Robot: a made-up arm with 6 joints. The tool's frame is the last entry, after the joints. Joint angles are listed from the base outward. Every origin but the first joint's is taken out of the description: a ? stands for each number. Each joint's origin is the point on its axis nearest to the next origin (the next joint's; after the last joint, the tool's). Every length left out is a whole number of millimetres.
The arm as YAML. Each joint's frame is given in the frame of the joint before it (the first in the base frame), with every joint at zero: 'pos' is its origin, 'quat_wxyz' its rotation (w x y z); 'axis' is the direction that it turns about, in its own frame. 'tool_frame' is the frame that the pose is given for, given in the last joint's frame.
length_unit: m
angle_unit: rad
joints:
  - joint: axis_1
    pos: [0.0, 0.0, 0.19]
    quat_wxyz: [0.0, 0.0, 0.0, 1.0]
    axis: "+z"
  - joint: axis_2
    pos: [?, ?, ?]
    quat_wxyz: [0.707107, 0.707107, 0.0, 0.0]
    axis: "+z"
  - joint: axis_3
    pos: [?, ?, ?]
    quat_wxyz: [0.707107, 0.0, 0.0, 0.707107]
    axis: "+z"
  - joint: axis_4
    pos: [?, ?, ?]
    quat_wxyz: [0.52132, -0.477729, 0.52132, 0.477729]
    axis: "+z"
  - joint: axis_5
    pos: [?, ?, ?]
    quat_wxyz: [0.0, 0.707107, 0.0, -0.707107]
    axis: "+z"
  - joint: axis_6
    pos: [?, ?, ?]
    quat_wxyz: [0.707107, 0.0, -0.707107, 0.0]
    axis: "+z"
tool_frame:
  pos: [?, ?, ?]
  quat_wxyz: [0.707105, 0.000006, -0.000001, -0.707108]
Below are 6 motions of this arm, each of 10 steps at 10 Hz.
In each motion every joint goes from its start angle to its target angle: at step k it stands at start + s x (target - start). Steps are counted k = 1, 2, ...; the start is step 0. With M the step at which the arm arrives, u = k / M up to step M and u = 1 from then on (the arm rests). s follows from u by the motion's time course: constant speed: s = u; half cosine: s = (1 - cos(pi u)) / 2; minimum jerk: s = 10 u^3 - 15 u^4 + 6 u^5.
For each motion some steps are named. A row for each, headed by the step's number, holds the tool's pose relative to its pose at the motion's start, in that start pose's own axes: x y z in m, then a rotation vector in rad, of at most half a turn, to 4 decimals.
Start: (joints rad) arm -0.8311 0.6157 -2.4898 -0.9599 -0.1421 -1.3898
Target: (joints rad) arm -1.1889 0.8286 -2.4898 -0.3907 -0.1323 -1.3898
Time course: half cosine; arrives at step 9
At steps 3, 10:
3: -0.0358 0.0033 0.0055 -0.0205 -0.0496 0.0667
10: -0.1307 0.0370 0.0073 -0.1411 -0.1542 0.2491

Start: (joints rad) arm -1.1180 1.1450 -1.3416 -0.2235 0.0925 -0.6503
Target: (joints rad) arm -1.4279 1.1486 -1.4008 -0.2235 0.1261 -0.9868
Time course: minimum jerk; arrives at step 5
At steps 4, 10:
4: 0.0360 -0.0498 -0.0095 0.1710 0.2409 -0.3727
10: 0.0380 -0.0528 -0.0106 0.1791 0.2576 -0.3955

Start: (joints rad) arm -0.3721 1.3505 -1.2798 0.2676 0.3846 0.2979
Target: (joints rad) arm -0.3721 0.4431 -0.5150 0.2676 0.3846 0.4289
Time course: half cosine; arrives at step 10
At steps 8, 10:
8: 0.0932 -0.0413 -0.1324 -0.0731 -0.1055 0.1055
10: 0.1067 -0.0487 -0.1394 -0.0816 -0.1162 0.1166

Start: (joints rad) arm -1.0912 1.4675 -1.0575 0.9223 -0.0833 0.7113
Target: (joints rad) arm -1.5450 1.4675 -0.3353 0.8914 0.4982 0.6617
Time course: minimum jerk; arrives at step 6
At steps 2, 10:
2: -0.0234 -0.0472 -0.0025 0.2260 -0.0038 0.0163
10: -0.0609 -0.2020 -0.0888 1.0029 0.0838 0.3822

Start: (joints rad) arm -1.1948 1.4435 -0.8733 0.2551 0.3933 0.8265
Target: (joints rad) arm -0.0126 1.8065 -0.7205 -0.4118 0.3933 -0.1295
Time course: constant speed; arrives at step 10
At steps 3, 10:
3: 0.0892 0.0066 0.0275 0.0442 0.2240 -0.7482
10: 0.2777 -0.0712 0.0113 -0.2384 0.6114 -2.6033

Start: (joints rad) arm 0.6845 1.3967 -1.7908 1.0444 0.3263 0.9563
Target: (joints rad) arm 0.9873 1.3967 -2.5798 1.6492 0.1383 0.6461
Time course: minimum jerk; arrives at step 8
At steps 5, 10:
5: 0.0994 0.1226 -0.0766 -0.5912 0.4432 0.1935
10: 0.1176 0.1578 -0.1283 -0.7872 0.6055 0.3133

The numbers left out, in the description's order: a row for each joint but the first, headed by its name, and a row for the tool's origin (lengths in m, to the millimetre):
axis_2: 0.0 0.0 0.0
axis_3: 0.222 0.03 0.0
axis_4: 0.04 0.228 0.0
axis_5: 0.0 0.0 0.0
axis_6: -0.059 0.0 0.0
tool: 0.0 0.0 0.0

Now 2 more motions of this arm.
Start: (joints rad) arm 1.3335 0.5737 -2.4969 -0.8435 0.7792 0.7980
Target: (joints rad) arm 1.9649 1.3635 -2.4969 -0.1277 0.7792 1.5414
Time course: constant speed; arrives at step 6
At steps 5, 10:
5: 0.3082 0.0632 0.0892 0.1046 1.2078 1.1250
10: 0.3607 0.0942 0.0638 0.2264 1.4658 1.3055

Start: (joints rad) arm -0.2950 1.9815 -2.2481 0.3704 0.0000 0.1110
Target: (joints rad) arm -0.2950 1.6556 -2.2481 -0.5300 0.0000 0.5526
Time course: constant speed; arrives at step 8
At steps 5, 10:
5: -0.0804 0.0420 -0.0419 -0.0678 -0.1928 -0.2858
10: -0.1245 0.0650 -0.0755 -0.0820 -0.3184 -0.4547

